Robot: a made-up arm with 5 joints.
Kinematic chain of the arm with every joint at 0, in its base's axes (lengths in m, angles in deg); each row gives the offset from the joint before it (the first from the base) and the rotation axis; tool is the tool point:
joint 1: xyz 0 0 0.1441 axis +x
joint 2: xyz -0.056 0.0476 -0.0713 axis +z
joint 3: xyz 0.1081 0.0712 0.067 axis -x
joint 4: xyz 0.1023 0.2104 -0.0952 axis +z
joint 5: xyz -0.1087 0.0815 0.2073 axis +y
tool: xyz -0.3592 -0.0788 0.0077
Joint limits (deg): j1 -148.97..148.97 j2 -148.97..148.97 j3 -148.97..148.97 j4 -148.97..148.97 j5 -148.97..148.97
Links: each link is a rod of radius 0.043 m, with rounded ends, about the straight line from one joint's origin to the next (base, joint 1, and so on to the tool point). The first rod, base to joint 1, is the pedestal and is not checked.
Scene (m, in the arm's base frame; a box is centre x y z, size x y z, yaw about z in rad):
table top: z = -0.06
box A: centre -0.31 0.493 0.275 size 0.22 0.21 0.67 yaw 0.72
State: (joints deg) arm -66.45 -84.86 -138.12 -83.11 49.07
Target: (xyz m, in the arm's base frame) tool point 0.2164 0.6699 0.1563
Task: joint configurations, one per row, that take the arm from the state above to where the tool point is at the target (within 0.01 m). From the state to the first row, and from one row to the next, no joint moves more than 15 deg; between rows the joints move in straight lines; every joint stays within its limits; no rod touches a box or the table.
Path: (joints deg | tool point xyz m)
1: -67.22 -74.45 -124.31 -88.78 49.93 | -0.5397 0.0905 0.5084
2: -67.99 -64.04 -110.50 -94.45 50.79 | -0.3901 0.1931 0.6326
3: -68.76 -53.63 -96.68 -100.12 51.65 | -0.2068 0.2992 0.6886
4: -69.53 -43.22 -82.87 -105.79 52.51 | -0.0173 0.4026 0.6678
5: -82.17 -48.47 -82.94 -104.95 45.13 | -0.0259 0.5406 0.5548
6: -94.81 -53.72 -83.02 -104.11 37.74 | -0.0297 0.6427 0.4058
7: -107.45 -58.96 -83.09 -103.27 30.36 | -0.0283 0.6999 0.2338
8: -98.94 -63.81 -72.54 -93.30 19.70 | 0.0834 0.7064 0.1846
9: -90.42 -68.66 -62.00 -83.33 9.04 | 0.2164 0.6699 0.1563

